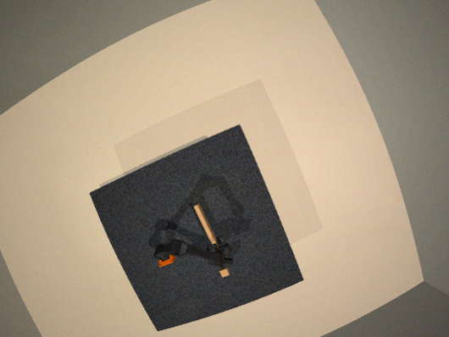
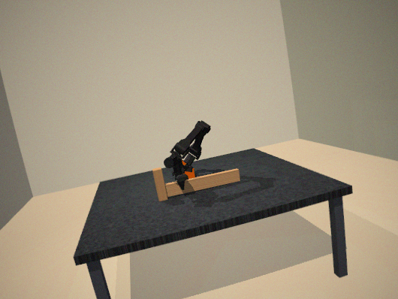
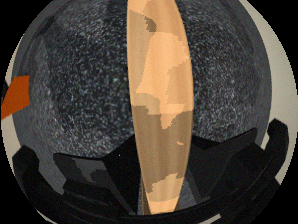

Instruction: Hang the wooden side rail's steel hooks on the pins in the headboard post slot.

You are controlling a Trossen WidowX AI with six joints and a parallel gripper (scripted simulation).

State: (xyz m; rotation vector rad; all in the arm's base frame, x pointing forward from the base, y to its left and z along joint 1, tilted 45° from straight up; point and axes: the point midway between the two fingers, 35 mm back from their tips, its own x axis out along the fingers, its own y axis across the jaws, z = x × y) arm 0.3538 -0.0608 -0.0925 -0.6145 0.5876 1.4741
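Now: the headboard post 12 cm to the right of my gripper tip and 5 cm above it.
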